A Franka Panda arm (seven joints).
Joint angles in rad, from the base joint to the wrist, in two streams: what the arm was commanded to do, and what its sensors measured. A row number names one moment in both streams.
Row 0, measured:
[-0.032, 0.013, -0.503, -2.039, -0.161, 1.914, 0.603]
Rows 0 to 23, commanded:
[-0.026, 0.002, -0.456, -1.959, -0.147, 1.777, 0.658]
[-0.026, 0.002, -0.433, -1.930, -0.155, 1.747, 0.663]
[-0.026, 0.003, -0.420, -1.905, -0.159, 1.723, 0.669]
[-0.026, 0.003, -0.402, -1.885, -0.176, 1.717, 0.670]
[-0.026, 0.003, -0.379, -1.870, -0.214, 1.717, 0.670]
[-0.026, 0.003, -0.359, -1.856, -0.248, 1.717, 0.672]
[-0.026, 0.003, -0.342, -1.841, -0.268, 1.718, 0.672]
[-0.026, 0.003, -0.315, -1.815, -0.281, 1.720, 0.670]
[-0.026, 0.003, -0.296, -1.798, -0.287, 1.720, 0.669]
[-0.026, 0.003, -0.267, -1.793, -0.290, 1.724, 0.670]
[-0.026, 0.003, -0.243, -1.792, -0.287, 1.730, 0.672]
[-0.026, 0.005, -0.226, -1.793, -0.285, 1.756, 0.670]
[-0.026, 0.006, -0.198, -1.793, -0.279, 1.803, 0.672]
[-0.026, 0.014, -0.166, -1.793, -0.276, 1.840, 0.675]
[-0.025, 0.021, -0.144, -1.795, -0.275, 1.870, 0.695]
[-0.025, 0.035, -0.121, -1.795, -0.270, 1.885, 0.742]
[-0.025, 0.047, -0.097, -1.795, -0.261, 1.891, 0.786]
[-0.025, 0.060, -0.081, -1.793, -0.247, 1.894, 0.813]
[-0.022, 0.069, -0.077, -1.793, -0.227, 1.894, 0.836]
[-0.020, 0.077, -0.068, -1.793, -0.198, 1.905, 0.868]
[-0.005, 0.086, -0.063, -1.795, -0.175, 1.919, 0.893]
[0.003, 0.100, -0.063, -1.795, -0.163, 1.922, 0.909]
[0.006, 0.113, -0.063, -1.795, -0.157, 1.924, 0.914]
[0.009, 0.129, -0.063, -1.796, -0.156, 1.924, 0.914]
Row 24, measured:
[0.000, 0.090, -0.066, -1.805, -0.179, 1.909, 0.883]
